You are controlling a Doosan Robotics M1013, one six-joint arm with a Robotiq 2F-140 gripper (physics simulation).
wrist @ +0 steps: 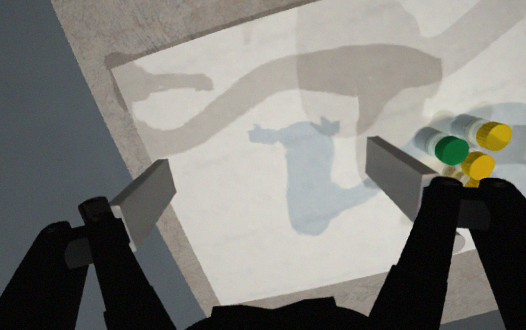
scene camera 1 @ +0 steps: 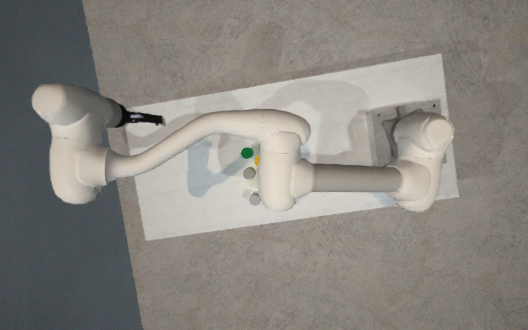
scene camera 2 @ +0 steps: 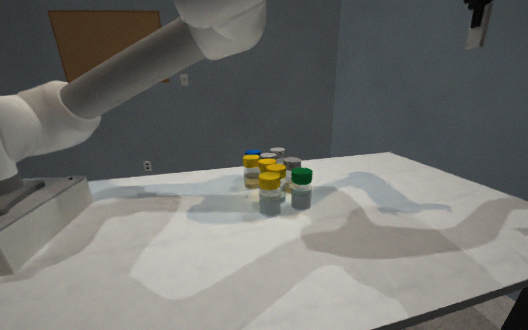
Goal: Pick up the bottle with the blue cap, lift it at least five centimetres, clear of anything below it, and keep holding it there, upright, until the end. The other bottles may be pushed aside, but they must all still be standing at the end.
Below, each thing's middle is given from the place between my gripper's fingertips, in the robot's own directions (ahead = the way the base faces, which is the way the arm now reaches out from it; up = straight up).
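Looking at the green-capped bottle (scene camera 2: 301,190), I find my hand well above it and far past it, and also a good way to the right of it.
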